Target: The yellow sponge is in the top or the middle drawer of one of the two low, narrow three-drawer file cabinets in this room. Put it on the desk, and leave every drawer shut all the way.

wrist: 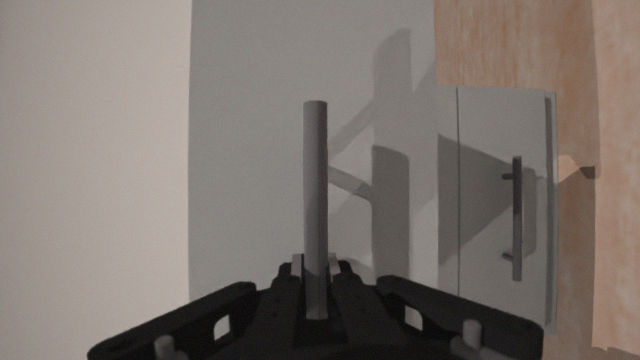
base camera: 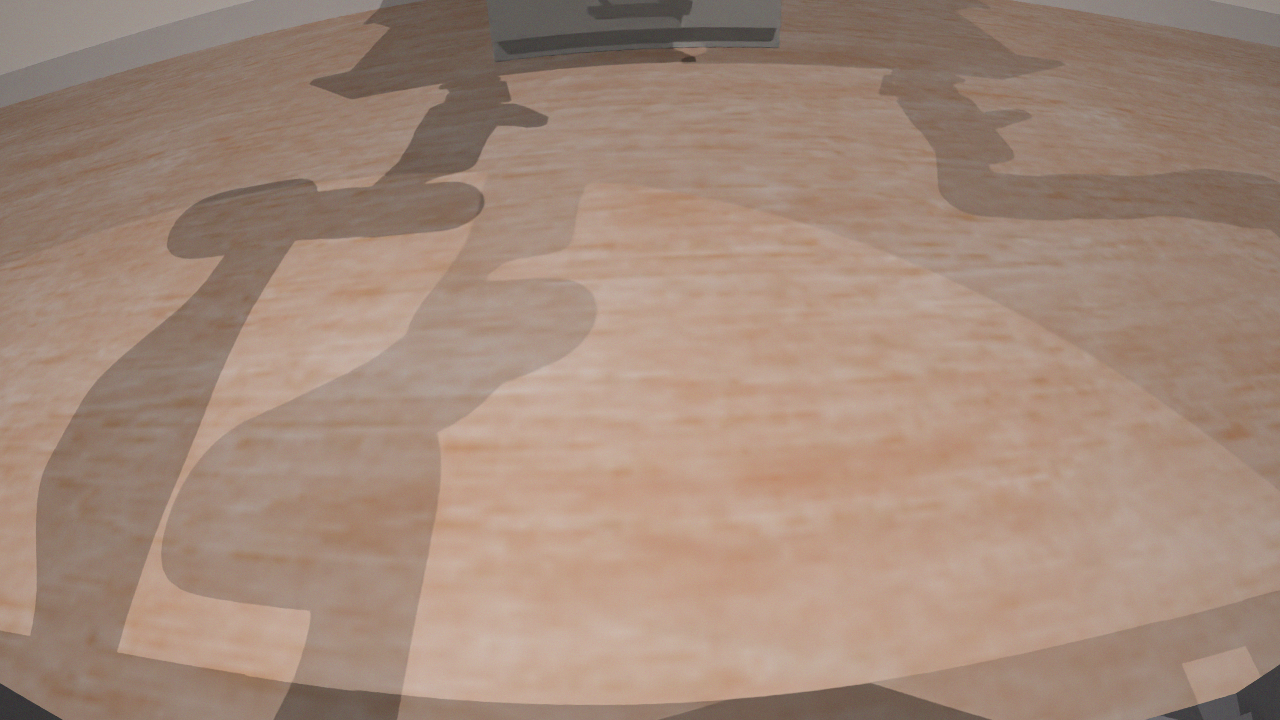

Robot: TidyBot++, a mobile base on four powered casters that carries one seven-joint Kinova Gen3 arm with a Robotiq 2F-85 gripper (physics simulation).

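Observation:
In the wrist view, which is turned on its side, a grey file cabinet (base camera: 546,19) (wrist: 500,120) shows. A near, wide drawer front (wrist: 240,125) stands forward of the lower fronts. Its long bar handle (wrist: 315,165) runs down the picture between the fingers. My gripper (wrist: 314,269) is shut on this handle, near its lower end in the picture. A lower drawer front with a dark bar handle (wrist: 517,215) sits farther back at the right and looks flush. The inside of the drawers is hidden. The yellow sponge and the desk do not show in either view.
Wood floor (base camera: 760,402) (wrist: 510,40) lies before and beside the cabinet, crossed by shadows of the arm. A pale wall (wrist: 90,150) is behind the cabinet. In the base view, the cabinet's foot is at the top centre, with a grey baseboard (base camera: 134,53) at the left.

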